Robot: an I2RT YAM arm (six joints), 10 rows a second.
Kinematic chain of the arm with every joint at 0, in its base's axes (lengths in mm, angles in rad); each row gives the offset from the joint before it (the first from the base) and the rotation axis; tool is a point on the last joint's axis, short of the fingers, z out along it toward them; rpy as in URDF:
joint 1: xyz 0 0 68 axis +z
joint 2: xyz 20 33.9 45.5 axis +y
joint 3: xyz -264 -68.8 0 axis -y
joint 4: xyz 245 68.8 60 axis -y
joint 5: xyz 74 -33.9 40.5 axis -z
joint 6: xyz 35.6 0 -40.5 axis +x
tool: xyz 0 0 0 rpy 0 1.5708 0
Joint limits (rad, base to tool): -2.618..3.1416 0..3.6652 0..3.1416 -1.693..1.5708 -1.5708..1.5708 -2.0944..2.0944
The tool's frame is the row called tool.
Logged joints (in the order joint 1, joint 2, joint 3, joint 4, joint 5, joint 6), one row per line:
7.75, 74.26, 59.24, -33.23, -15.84, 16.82
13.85, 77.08, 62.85, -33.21, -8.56, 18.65
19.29, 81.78, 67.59, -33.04, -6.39, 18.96
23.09, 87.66, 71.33, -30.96, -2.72, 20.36
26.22, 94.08, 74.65, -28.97, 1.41, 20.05
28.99, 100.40, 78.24, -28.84, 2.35, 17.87
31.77, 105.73, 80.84, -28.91, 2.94, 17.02
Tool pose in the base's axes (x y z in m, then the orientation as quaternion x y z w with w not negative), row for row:
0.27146, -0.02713, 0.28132, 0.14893, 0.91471, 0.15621, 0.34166
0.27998, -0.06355, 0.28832, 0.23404, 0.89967, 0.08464, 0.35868
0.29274, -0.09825, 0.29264, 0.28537, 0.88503, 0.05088, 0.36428
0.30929, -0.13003, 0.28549, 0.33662, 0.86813, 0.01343, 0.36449
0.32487, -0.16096, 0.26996, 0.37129, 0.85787, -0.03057, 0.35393
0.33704, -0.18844, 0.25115, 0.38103, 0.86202, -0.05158, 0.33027
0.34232, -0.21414, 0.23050, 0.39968, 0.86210, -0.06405, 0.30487
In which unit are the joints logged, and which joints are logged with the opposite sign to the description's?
The joints are logged in degrees. Opposite sign: joint 1.
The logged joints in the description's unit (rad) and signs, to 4 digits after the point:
-0.1353, 1.2961, 1.0339, -0.5800, -0.2765, 0.2936
-0.2417, 1.3453, 1.0969, -0.5796, -0.1494, 0.3255
-0.3367, 1.4273, 1.1797, -0.5767, -0.1115, 0.3309
-0.4030, 1.5300, 1.2449, -0.5404, -0.0475, 0.3553
-0.4576, 1.6420, 1.3029, -0.5056, 0.0246, 0.3499
-0.5060, 1.7523, 1.3655, -0.5034, 0.0410, 0.3119
-0.5545, 1.8453, 1.4109, -0.5046, 0.0513, 0.2971

